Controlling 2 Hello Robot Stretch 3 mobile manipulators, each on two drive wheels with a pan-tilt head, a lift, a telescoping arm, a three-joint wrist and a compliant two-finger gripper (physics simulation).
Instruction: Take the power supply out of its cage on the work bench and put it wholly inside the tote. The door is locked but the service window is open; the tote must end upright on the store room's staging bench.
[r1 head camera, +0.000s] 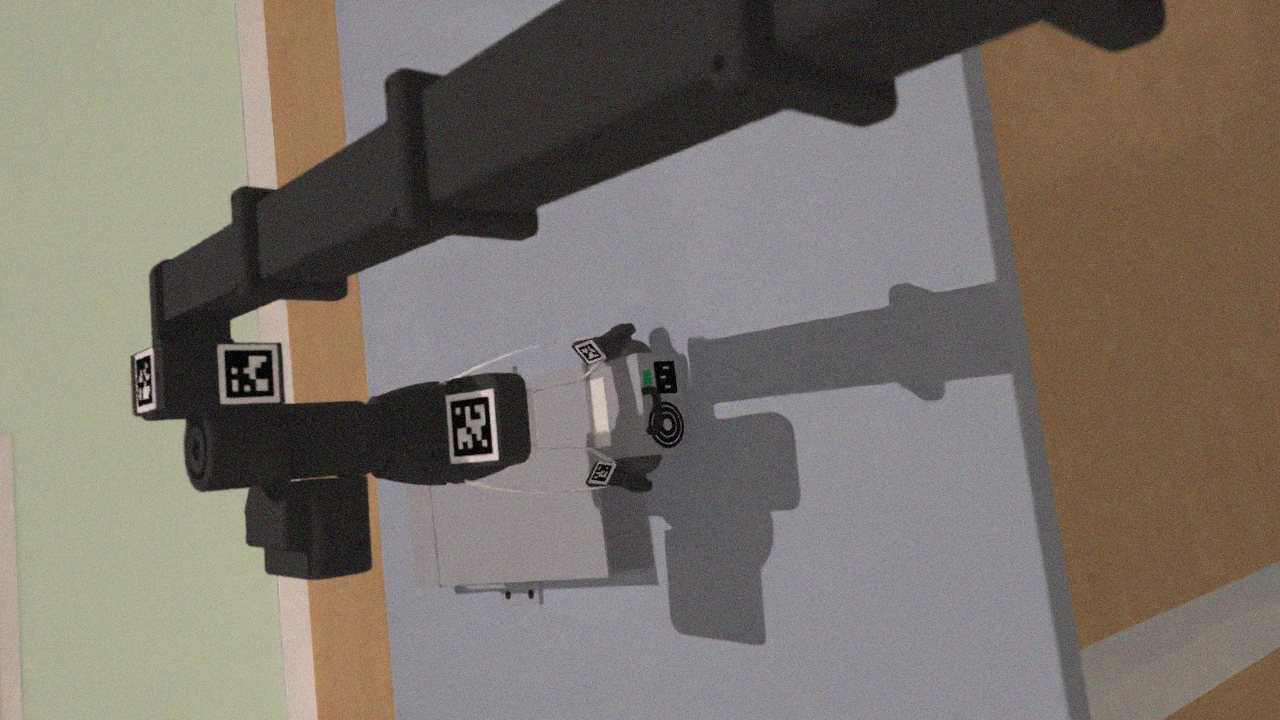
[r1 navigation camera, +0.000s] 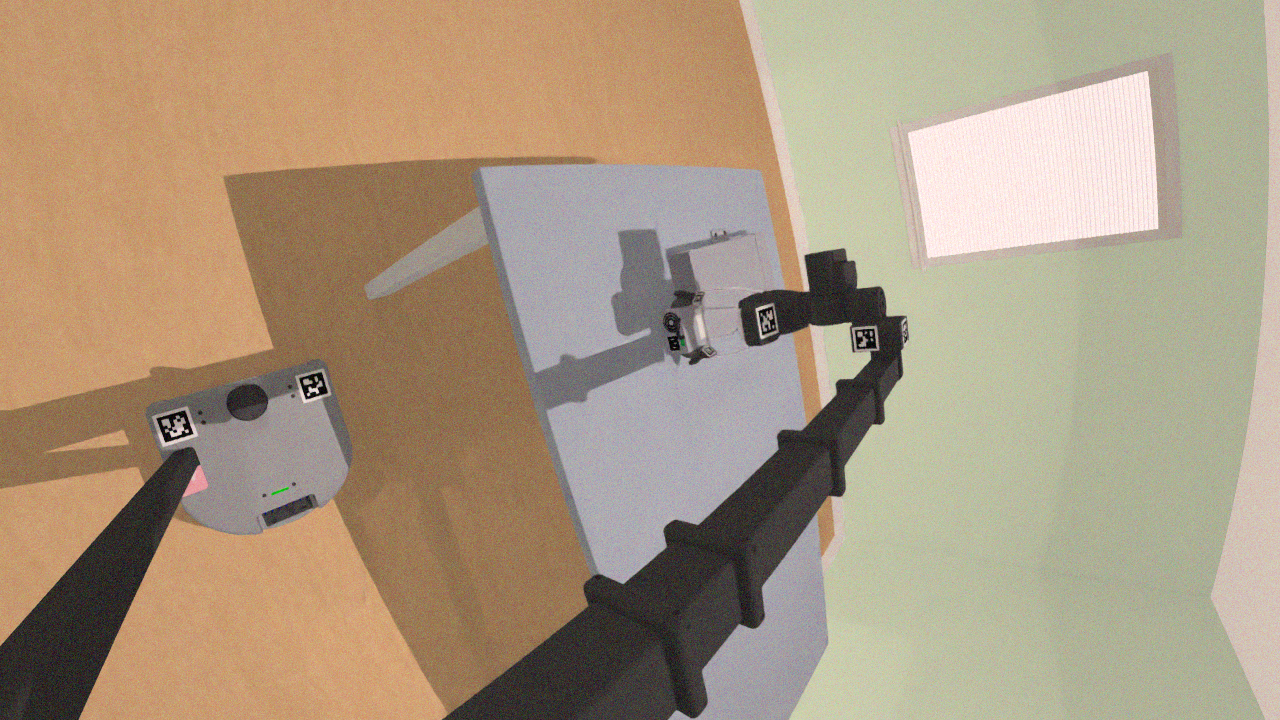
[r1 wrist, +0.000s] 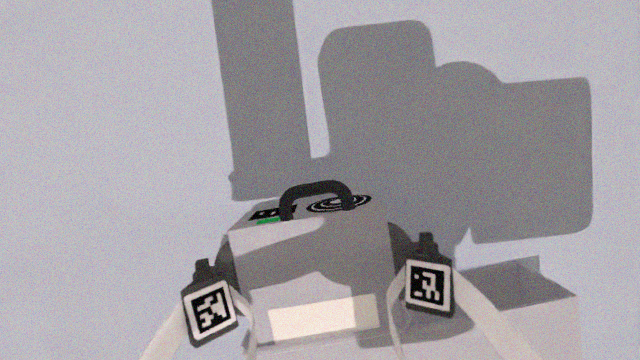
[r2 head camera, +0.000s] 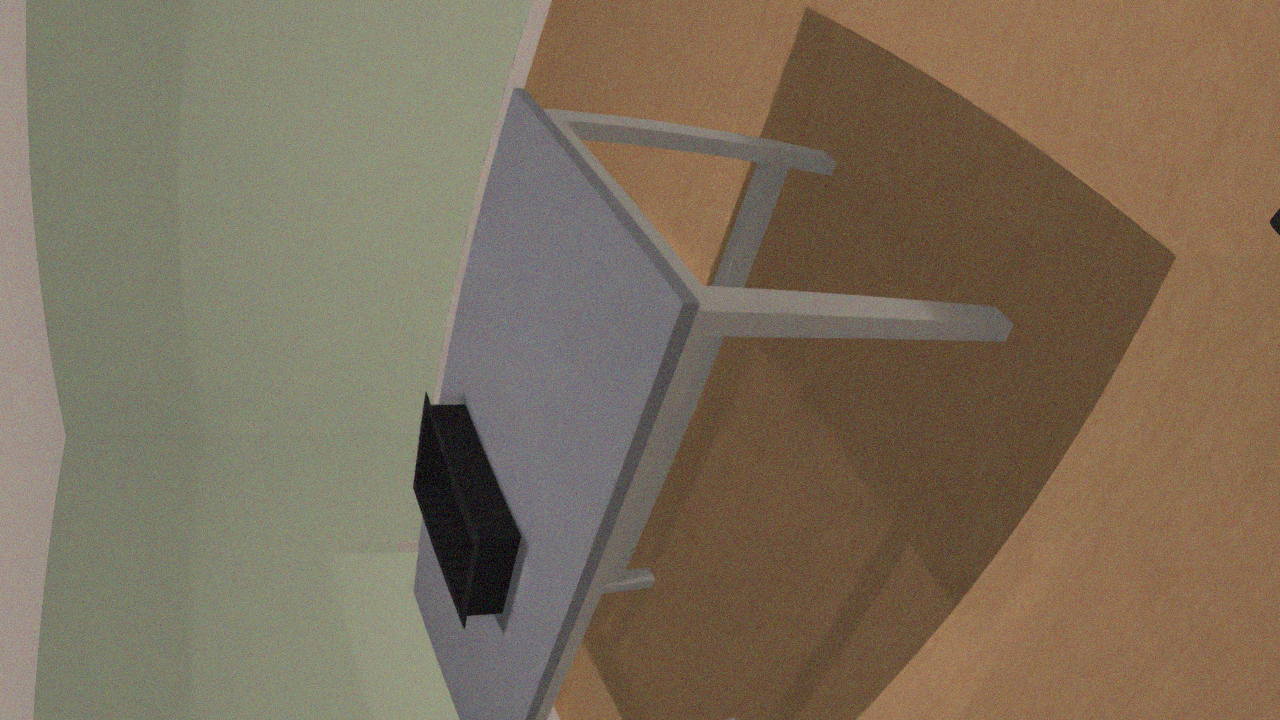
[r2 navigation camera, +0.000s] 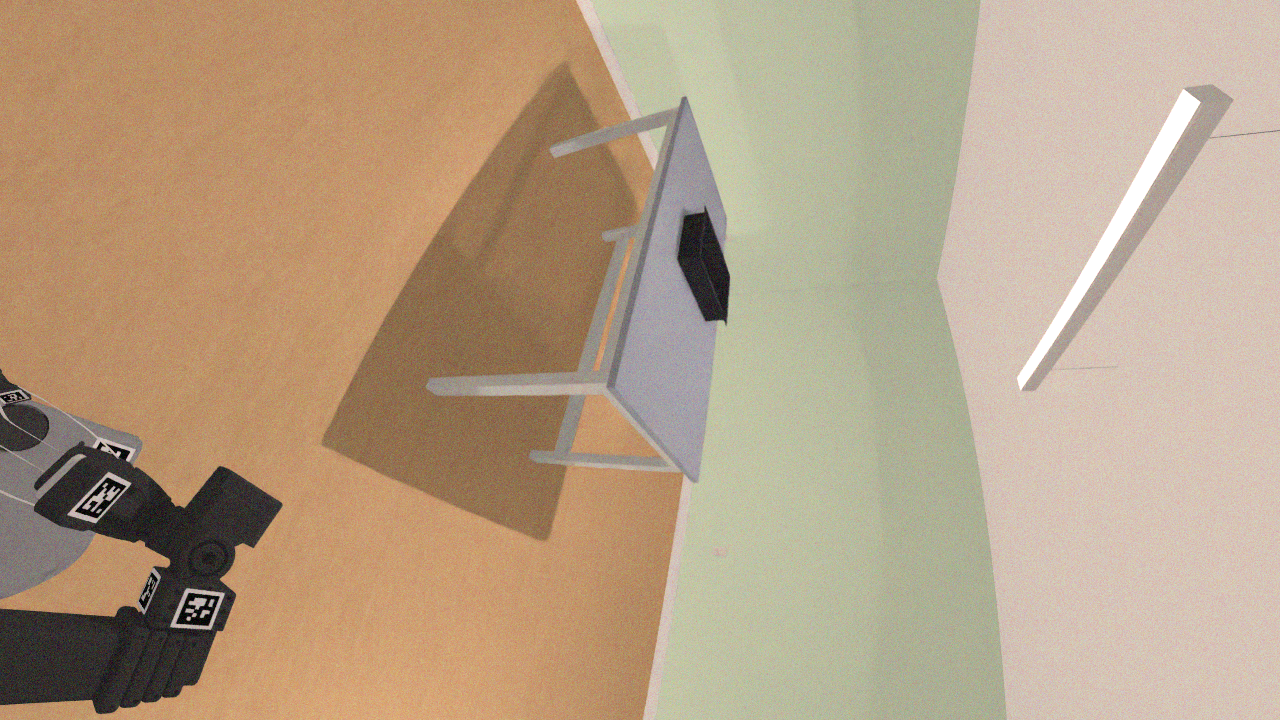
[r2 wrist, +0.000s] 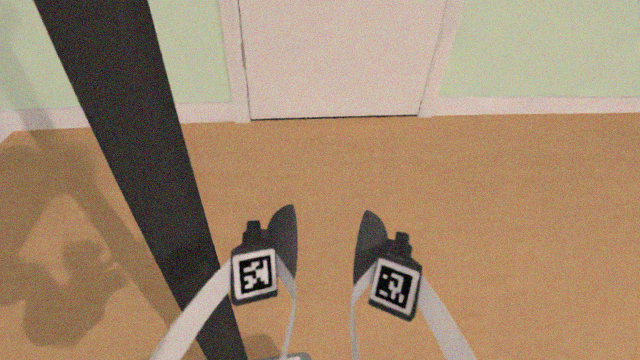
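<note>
The power supply (r1 head camera: 626, 425) (r1 navigation camera: 687, 333) (r1 wrist: 310, 265), a grey box with a black handle, is at the cage mouth above the work bench (r1 head camera: 850, 555) (r1 navigation camera: 626, 465); I cannot tell how much is inside. The cage (r1 head camera: 528, 537) (r1 navigation camera: 729, 264) (r1 wrist: 540, 325) is light grey with a side latch. The r1 gripper (r1 head camera: 637, 404) (r1 navigation camera: 691, 327) (r1 wrist: 311, 247) is shut on the power supply, fingers against both sides. The black tote (r2 head camera: 487, 501) (r2 navigation camera: 698, 259) stands upright on the staging bench (r2 head camera: 554, 313) (r2 navigation camera: 657, 358). The r2 gripper (r2 wrist: 326, 245) is open and empty, away from the tote.
The r1 arm (r1 head camera: 608, 134) (r1 navigation camera: 760, 528) reaches over the work bench. The r1 base (r1 navigation camera: 259, 456) stands beside that bench. A bright window (r1 navigation camera: 1038, 170) is in the wall behind it. A closed door (r2 wrist: 340, 60) shows ahead of r2's wrist. The staging bench's leg (r2 head camera: 859, 313) reaches the floor.
</note>
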